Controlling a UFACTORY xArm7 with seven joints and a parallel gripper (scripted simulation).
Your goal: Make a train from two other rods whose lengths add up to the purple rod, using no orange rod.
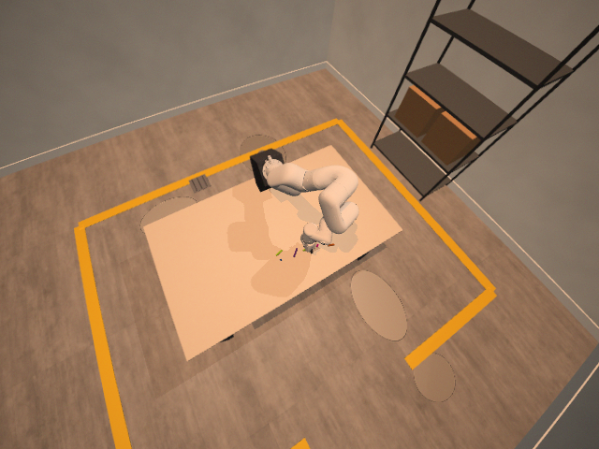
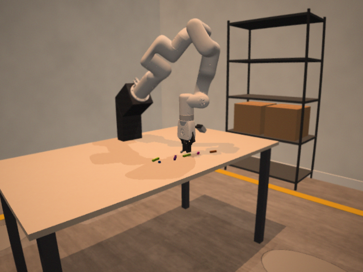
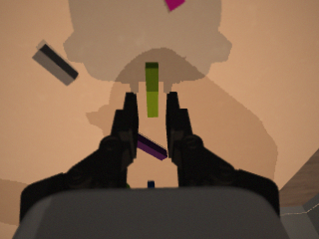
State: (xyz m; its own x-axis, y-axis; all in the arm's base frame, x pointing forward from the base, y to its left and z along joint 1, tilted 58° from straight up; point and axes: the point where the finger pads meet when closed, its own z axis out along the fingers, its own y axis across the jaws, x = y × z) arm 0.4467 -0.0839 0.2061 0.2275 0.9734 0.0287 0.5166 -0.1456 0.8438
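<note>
Now: hand 80 mm past the small blue rod, 160 mm to the left of it and 40 mm above it. From my hand the other things lie so: purple rod 40 mm behind, 60 mm to the right, 40 mm below; then grey rod 60 mm behind, 50 mm to the left, 40 mm below; then magenta rod 40 mm ahead, 60 mm to the left, 40 mm below.
</note>
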